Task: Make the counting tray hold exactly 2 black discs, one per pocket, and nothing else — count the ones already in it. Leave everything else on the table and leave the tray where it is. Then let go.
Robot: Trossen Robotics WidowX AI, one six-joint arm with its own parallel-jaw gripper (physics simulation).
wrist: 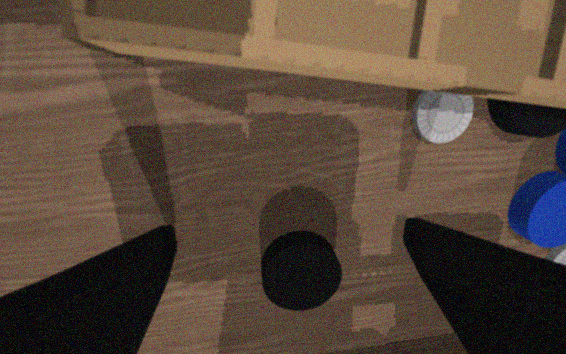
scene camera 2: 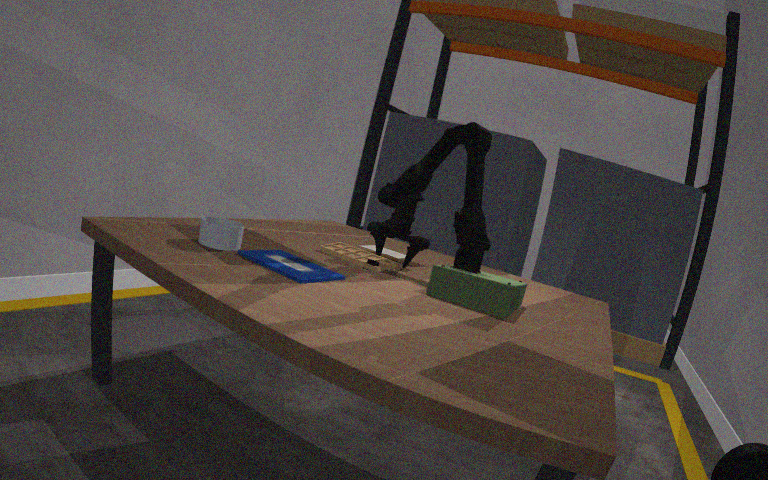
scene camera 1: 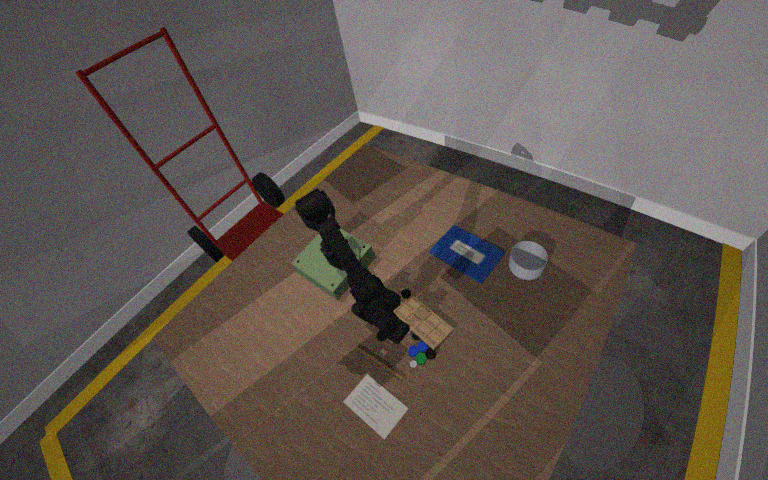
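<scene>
The tan counting tray lies flat on the table; no disc shows in its visible pockets, and the arm hides part of it in scene camera 1. My gripper is open and empty, low beside the tray's long side. A black disc lies on the table between and below the spread fingertips in the wrist view. Another black disc sits outside a tray corner. A black disc lies partly hidden by the tray edge. Another black disc is in the coloured cluster.
Blue discs, a green disc and a white disc lie near the tray. A clear ridged disc is by its edge. Also present are a thin stick, paper, blue panel, and cup.
</scene>
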